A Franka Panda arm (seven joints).
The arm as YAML. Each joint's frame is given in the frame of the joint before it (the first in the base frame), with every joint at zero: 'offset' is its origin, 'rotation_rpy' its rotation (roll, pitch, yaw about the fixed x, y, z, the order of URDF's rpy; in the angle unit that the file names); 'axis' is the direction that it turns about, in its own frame. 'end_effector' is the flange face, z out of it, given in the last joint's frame.
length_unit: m
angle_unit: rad
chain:
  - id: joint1
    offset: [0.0, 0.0, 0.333]
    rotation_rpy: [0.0, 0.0, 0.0]
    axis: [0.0, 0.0, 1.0]
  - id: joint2
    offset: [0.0, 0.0, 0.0]
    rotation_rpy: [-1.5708, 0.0, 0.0]
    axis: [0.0, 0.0, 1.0]
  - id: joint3
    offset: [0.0, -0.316, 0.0]
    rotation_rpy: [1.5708, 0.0, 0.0]
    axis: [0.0, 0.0, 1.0]
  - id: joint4
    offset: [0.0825, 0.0, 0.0]
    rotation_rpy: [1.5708, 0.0, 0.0]
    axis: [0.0, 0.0, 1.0]
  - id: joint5
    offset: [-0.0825, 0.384, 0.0]
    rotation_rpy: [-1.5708, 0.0, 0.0]
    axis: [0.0, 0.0, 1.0]
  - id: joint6
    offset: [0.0, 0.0, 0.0]
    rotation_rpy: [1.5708, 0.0, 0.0]
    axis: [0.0, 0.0, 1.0]
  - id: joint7
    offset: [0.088, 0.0, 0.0]
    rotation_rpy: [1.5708, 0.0, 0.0]
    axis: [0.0, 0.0, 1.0]
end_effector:
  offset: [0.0, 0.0, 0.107]
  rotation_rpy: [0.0, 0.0, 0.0]
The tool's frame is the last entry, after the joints.
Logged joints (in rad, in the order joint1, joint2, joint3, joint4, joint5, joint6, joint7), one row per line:
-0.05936, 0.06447, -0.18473, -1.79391, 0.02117, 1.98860, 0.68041
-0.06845, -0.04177, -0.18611, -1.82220, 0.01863, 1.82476, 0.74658
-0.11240, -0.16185, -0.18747, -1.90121, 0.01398, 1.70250, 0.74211
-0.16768, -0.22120, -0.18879, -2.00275, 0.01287, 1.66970, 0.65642
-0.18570, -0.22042, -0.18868, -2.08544, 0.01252, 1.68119, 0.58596
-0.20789, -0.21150, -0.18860, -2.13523, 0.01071, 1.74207, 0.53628
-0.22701, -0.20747, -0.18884, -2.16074, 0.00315, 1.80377, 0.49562
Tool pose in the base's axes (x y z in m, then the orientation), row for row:
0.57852, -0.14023, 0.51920, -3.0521, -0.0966, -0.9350
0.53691, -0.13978, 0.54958, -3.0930, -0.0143, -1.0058
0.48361, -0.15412, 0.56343, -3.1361, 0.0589, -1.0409
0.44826, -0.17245, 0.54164, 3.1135, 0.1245, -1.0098
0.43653, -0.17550, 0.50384, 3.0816, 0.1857, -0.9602
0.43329, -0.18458, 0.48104, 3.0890, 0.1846, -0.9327
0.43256, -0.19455, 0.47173, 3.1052, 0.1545, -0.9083
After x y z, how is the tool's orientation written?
As angles about the fixed x, y, z axes (roll, pitch, yaw), in radians.
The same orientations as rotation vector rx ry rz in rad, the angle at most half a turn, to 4 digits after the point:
-2.7696, 1.3906, -0.1963
-2.7212, 1.4962, -0.0558
-2.6952, 1.5451, 0.0752
-2.7146, 1.4972, 0.1902
-2.7487, 1.4216, 0.2985
-2.7650, 1.3834, 0.2922
-2.7852, 1.3548, 0.2402

